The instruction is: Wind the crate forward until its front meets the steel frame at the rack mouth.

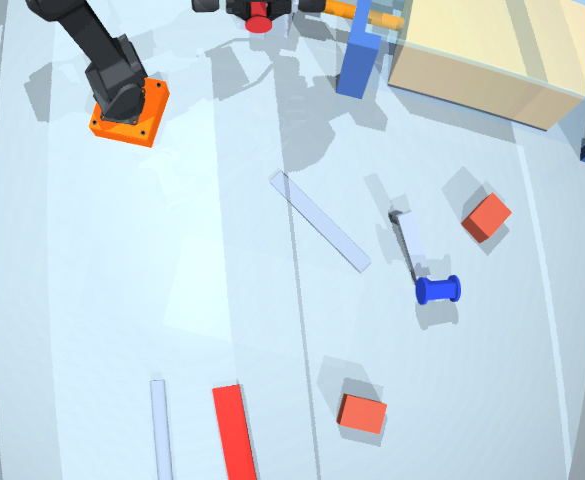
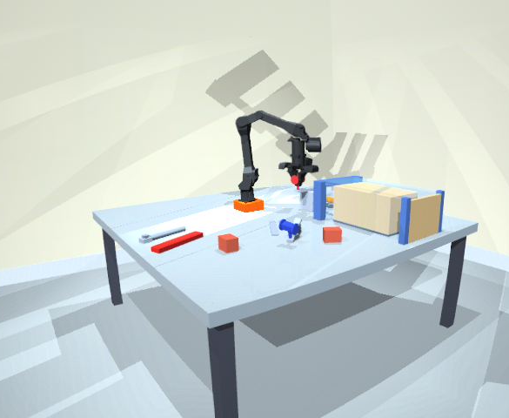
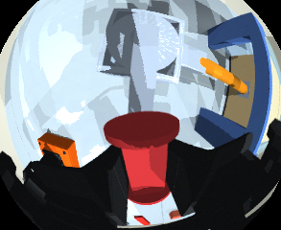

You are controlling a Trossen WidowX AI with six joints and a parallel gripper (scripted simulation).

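Now: gripper tip 40 mm to the right of the grey crank handle and 10 mm above it. From my gripper tip the other things lie so: red knob (20 mm above); then round winch (90 mm to the left, 80 mm below, 20 mm behind); then blue steel frame (160 mm ahead, 90 mm to the left, 10 mm below).
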